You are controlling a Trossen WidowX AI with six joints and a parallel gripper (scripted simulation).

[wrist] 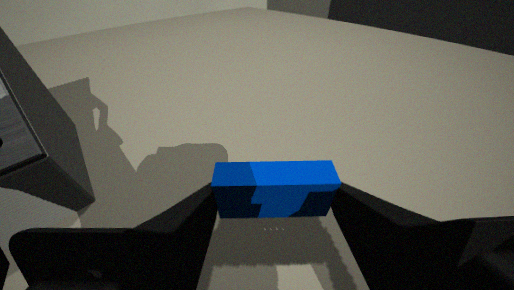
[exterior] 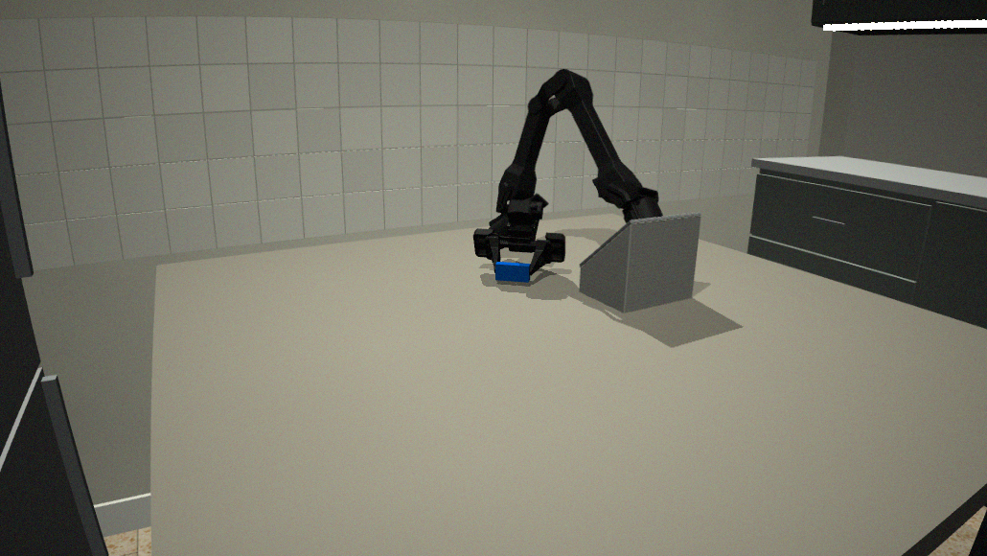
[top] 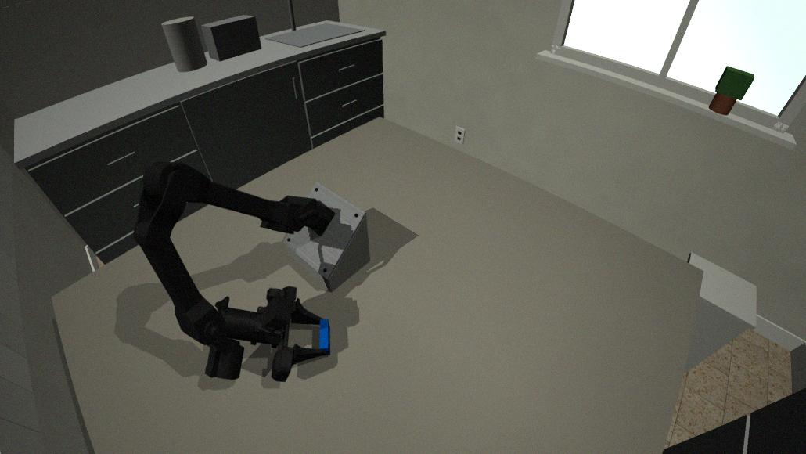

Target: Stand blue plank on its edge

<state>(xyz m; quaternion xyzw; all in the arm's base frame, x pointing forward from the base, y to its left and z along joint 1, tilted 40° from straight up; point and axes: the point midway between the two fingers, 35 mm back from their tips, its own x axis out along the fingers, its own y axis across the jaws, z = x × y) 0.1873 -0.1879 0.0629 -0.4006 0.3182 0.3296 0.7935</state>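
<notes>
Now: hand 2 cm short of the blue plank, 2 cm to the right of it and 1 cm above it.
</notes>
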